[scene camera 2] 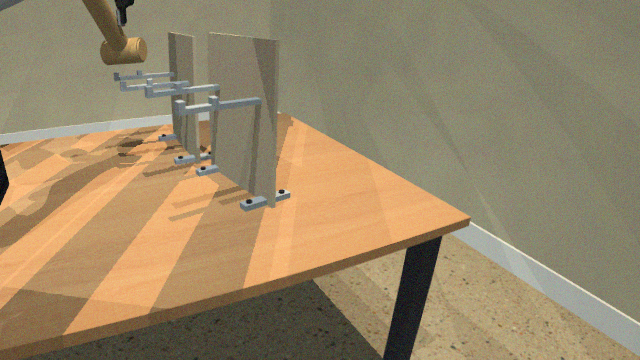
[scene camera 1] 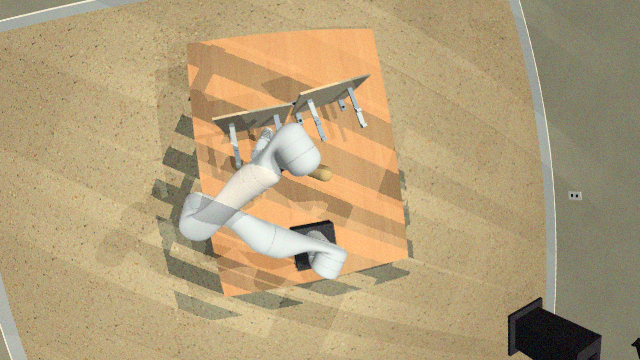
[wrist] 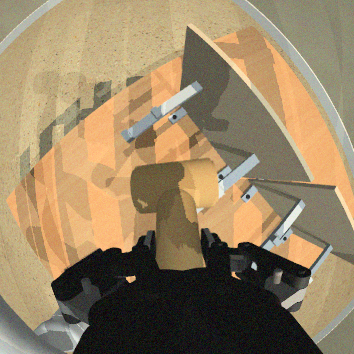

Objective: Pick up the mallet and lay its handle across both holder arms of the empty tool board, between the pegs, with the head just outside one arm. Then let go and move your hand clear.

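My gripper is shut on the mallet's handle. The arm hides the gripper in scene camera 1. The mallet's head hangs in the air, higher than the holder arms; the handle slopes up from it. The left tool board holds no tool. In the wrist view, the head shows between its outer holder arm and its inner holder arm, overlapping the inner arm's free end in view.
The right tool board stands beside the left one, with two pegged holder arms and no tool on them. Both stand on the wooden table. The robot's black base plate is at the front.
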